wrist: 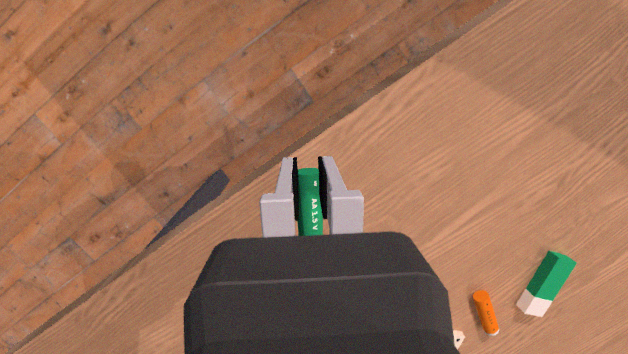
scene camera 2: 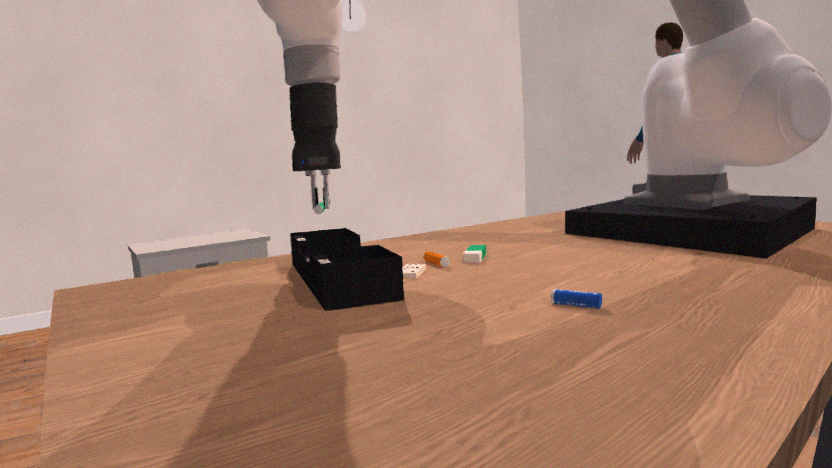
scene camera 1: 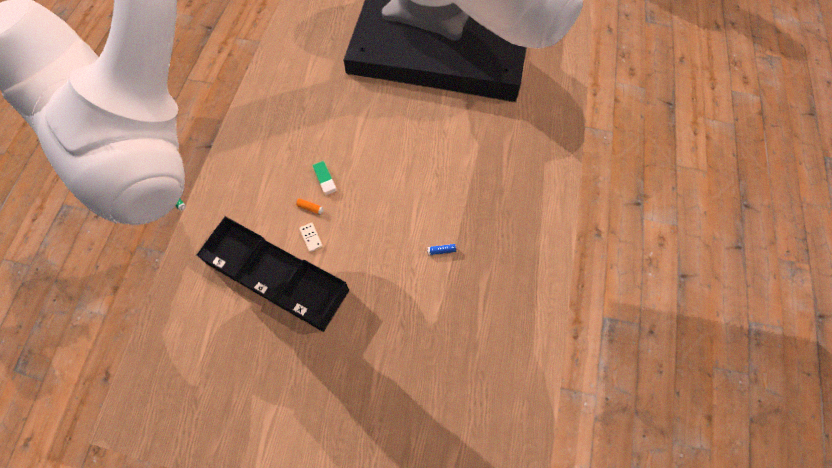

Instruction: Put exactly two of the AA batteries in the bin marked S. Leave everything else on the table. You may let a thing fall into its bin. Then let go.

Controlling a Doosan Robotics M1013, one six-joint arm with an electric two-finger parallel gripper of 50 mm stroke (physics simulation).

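Frame: origin at the arm's base, x left, y ahead, z down, level; metres.
Where they show: gripper, fingertip midpoint: (wrist: 308,175) (scene camera 2: 321,208); arm's base at its link origin: (scene camera 2: 686,202) (scene camera 1: 434,1).
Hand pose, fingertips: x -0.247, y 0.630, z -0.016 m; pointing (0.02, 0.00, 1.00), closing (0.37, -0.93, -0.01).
Observation:
Each offset is from my fingertips to the centre of the thing. "pt": to the spot under its first point.
My gripper (scene camera 2: 320,204) (wrist: 308,175) is shut on a green AA battery @[dx +0.020, dy +0.008, dz -0.003 m] (scene camera 2: 320,207) (wrist: 310,205) (scene camera 1: 180,204). It holds the battery in the air above the table's edge region, higher than the bins; in scene camera 1 the arm hides the fingers. The bin marked S @[pt dx +0.125, dy +0.034, dz +0.060 m] (scene camera 1: 229,247) is the far-left compartment of the black three-part tray; no battery shows in it in scene camera 1. An orange AA battery @[dx +0.221, dy -0.096, dz +0.060 m] (scene camera 1: 309,206) (scene camera 2: 436,259) (wrist: 486,312) lies on the table beyond the tray. A blue AA battery @[dx +0.475, dy -0.114, dz +0.060 m] (scene camera 1: 442,249) (scene camera 2: 576,299) lies farther right.
A white domino @[dx +0.250, dy -0.044, dz +0.064 m] (scene camera 1: 310,236) (scene camera 2: 414,270) (wrist: 458,339) lies beside the tray. A green and white eraser @[dx +0.217, dy -0.161, dz +0.061 m] (scene camera 1: 324,177) (scene camera 2: 474,253) (wrist: 546,284) lies past the orange battery. The middle bin @[dx +0.228, dy +0.046, dz +0.044 m] (scene camera 1: 272,270) and the bin marked X @[pt dx +0.306, dy +0.043, dz +0.061 m] (scene camera 1: 315,291) adjoin S. The black robot base (scene camera 1: 430,80) (scene camera 2: 663,232) stands behind.

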